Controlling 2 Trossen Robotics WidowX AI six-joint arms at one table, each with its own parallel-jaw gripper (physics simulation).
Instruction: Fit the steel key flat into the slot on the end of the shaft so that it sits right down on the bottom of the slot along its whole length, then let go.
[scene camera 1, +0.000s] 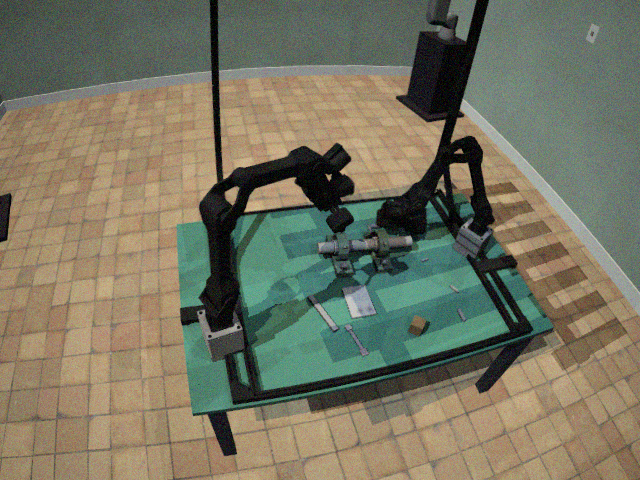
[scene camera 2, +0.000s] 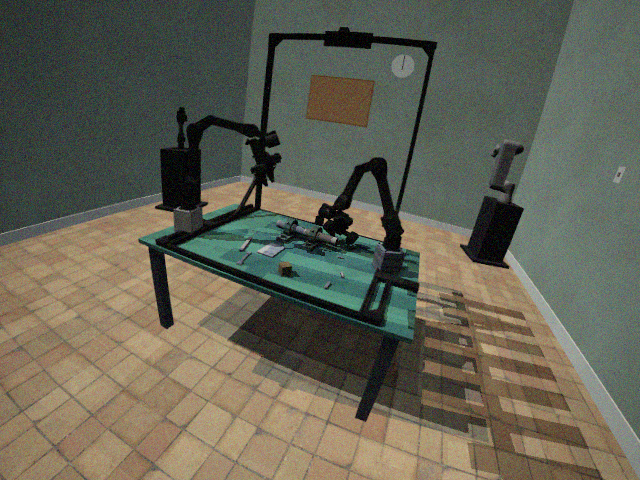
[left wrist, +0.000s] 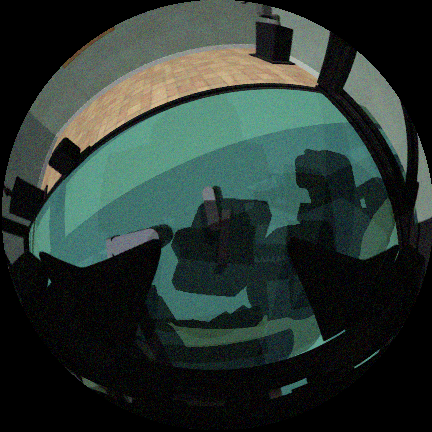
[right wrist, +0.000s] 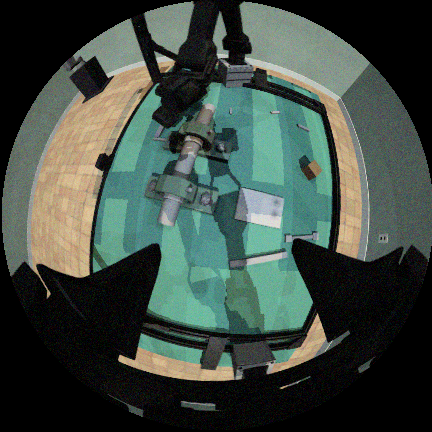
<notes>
The right gripper (scene camera 1: 334, 220) is open and holds nothing. Also in view: the left gripper (left wrist: 226, 246) and a grey steel shaft (scene camera 1: 372, 243).
The right gripper shows as well in the right wrist view (right wrist: 228, 249). The grey steel shaft also shows in the right wrist view (right wrist: 191, 144).
</notes>
